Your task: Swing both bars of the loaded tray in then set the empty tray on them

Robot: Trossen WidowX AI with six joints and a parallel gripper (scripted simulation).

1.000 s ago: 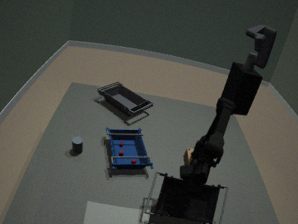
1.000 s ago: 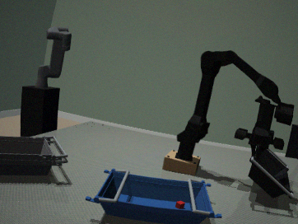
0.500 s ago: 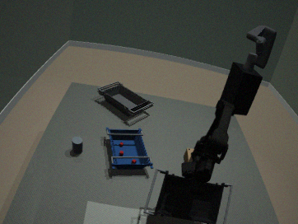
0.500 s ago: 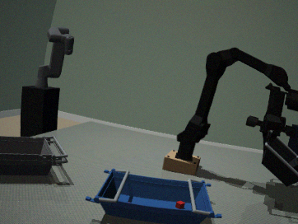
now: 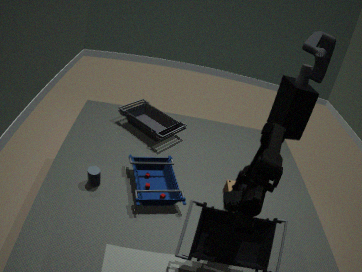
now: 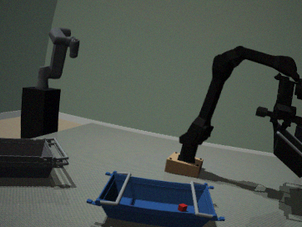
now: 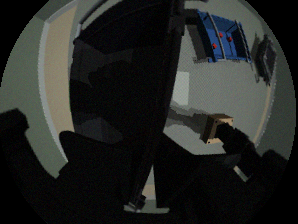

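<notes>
Now: gripper tip 7 cm to the right of the black tray and 3 cm short of it. From my gripper tip the other things lie so: red block: 28 cm to the right, 19 cm ahead, 17 cm below.
</notes>
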